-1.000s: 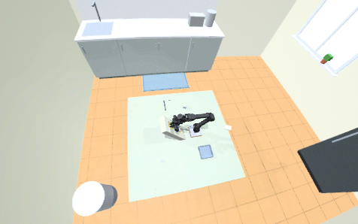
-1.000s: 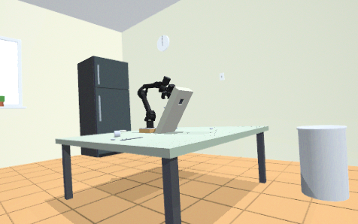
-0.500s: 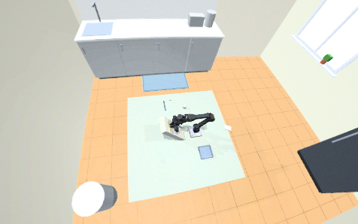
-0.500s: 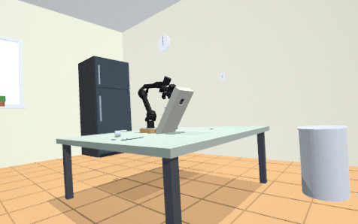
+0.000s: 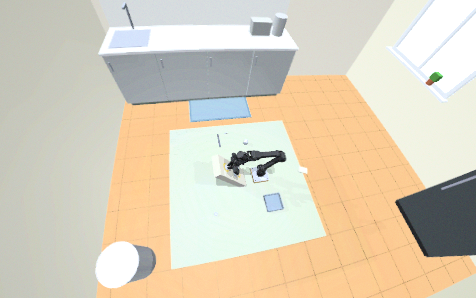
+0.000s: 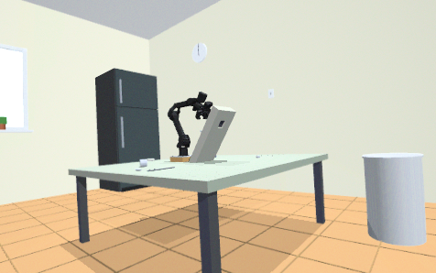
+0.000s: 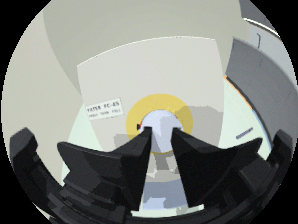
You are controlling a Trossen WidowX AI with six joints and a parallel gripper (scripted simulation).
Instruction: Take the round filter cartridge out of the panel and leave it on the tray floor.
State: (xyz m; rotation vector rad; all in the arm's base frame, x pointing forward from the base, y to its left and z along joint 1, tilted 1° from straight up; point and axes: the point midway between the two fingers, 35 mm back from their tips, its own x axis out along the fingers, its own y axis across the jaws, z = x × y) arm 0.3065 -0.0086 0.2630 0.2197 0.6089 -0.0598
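My gripper tip is 39 cm past the grey-blue tray, 29 cm to the right of it and 27 cm above it. Also, from my gripper tip: white block (80 cm behind, 27 cm below, 2 cm to the left); round filter cartridge (1 cm below, 1 cm ahead).
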